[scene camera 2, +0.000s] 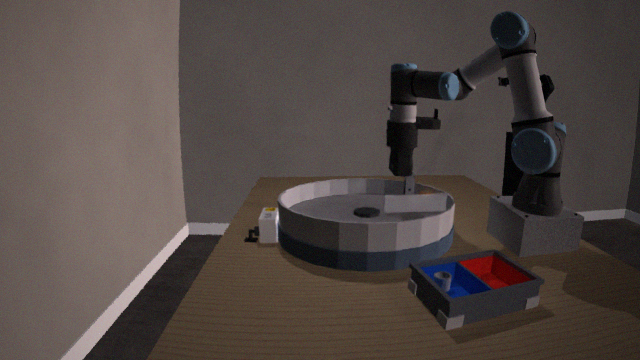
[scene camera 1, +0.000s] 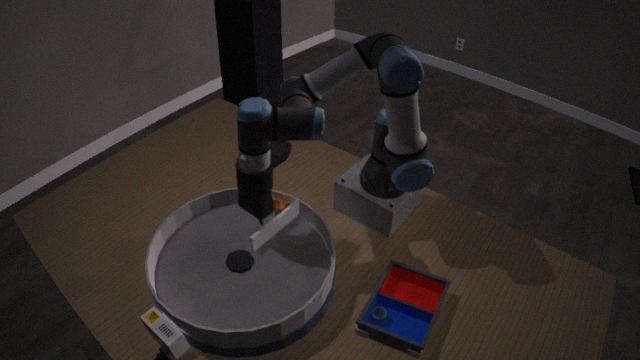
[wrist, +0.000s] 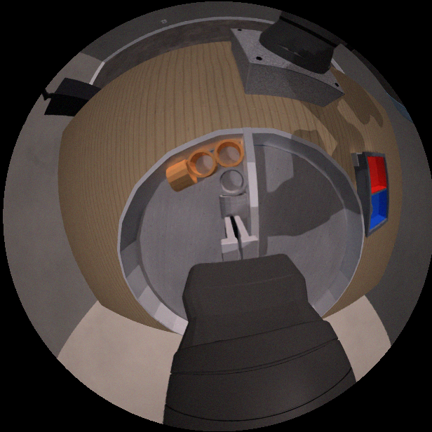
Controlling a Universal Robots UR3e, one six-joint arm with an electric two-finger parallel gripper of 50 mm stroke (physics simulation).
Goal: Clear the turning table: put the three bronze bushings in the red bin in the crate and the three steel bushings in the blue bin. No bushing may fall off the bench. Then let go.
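Frame: origin at the arm's base, x ahead, y right, z down, level; millimetres.
Seen in the pictures: gripper, fingertip midpoint: [scene camera 2: 408,197] [scene camera 1: 263,221]; arm's base, link origin: [scene camera 2: 536,207] [scene camera 1: 383,182].
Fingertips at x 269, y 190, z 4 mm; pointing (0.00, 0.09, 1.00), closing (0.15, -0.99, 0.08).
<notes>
Pixels of each thing's middle, then the offset from my fingertips to it. "spot": a spot on its surface instead.
- steel bushing, body centre: [scene camera 2: 442,281] [scene camera 1: 378,315] dy -328, dx +67, dz +67 mm
- divider, surface spot: [scene camera 1: 275,227] [scene camera 2: 414,203] spot: dy -28, dx -5, dz +10 mm
- dark hub, body centre: [scene camera 1: 239,261] [scene camera 2: 366,212] dy -6, dx +110, dz +28 mm
- white box, surface spot: [scene camera 1: 167,332] spot: dy +7, dx +346, dz +27 mm
Three bronze bushings lie against the far wall inside the turning table [scene camera 1: 200,290] [scene camera 2: 350,235] [wrist: 170,240]: one on its side [wrist: 181,176], a second upright [wrist: 202,175] and a third upright [wrist: 241,153] near the white divider. An upright steel bushing [wrist: 221,182] and a steel bushing on its side [wrist: 232,205] are beside the divider. Another steel bushing [scene camera 1: 378,320] [scene camera 2: 445,285] stands in the blue bin [scene camera 1: 405,320] [scene camera 2: 462,281] [wrist: 378,212]. The red bin [scene camera 1: 412,287] [scene camera 2: 495,272] [wrist: 376,172] looks empty. My gripper [scene camera 2: 409,192] [wrist: 232,225] is shut, empty, low beside the lying steel bushing; contact is unclear.
The divider [scene camera 1: 275,227] [scene camera 2: 415,204] [wrist: 252,185] stands right beside my fingers. The table's raised rim surrounds the bushings. A dark hub [scene camera 1: 240,261] [scene camera 2: 366,212] is at its centre. A white box [scene camera 1: 167,332] [scene camera 2: 268,227] stands at its edge. The arm's base block [scene camera 1: 365,207] is behind.
</notes>
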